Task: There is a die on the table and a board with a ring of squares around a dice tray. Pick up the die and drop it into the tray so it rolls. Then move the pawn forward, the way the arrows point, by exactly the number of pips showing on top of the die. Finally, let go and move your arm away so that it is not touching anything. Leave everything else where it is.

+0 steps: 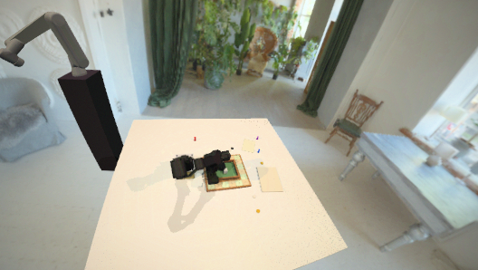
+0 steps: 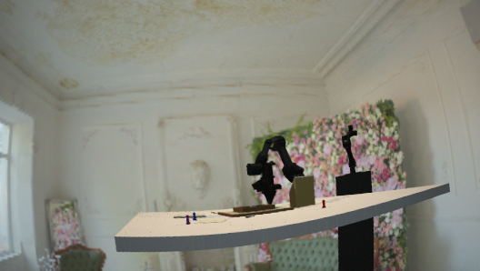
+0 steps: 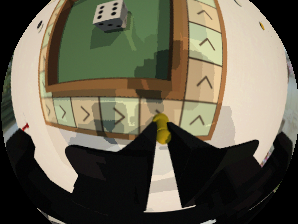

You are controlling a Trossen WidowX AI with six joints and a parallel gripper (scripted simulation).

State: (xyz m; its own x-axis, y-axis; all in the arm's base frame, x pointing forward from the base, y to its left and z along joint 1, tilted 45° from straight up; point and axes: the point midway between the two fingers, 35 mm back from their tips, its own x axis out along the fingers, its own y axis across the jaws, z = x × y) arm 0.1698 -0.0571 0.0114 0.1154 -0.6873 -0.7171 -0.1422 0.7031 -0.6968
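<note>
Now: the yellow pawn 1 cm above my gripper tip. From my gripper tip the other things lie so: red pawn: 40 cm to the left, 12 cm behind, 1 cm below; then green dice tray: 10 cm ahead, 8 cm to the left, 2 cm below; then white die: 10 cm ahead, 6 cm to the left.
</note>
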